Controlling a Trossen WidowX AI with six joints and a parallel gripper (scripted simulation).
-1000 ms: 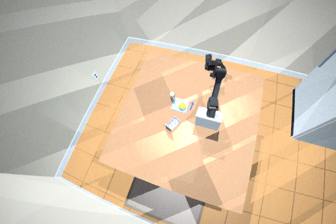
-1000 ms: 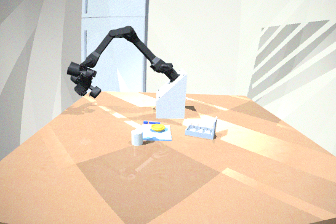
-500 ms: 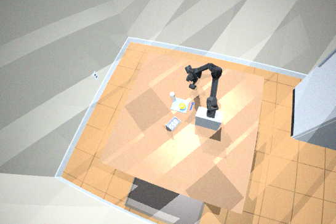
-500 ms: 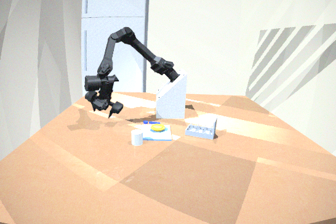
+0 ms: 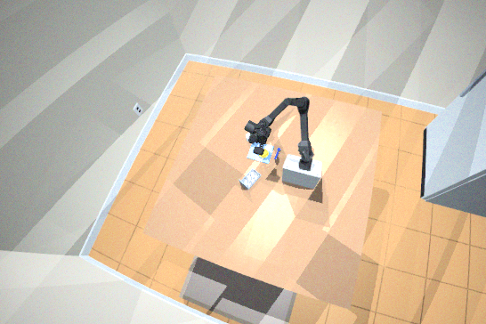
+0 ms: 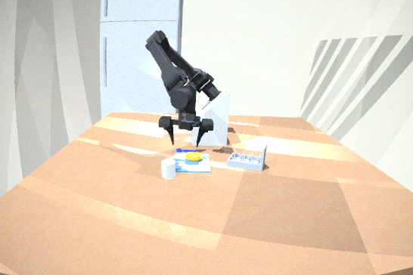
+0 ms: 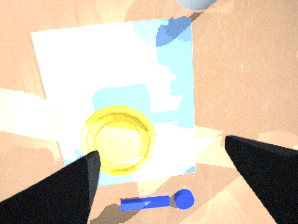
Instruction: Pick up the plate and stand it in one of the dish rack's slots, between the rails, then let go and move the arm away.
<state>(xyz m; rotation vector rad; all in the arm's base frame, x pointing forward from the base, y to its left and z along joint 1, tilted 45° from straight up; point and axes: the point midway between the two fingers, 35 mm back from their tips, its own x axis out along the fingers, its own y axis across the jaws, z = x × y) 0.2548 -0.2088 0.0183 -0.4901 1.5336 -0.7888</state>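
The plate is 10 mm behind my gripper tip, 30 mm to the left of it and 40 mm below it. Also, from my gripper tip: mat: 20 mm ahead, 20 mm to the left, 60 mm below; then blue spoon: 100 mm behind, 10 mm to the left, 60 mm below; then white cup: 110 mm ahead, 60 mm to the right, 40 mm below.
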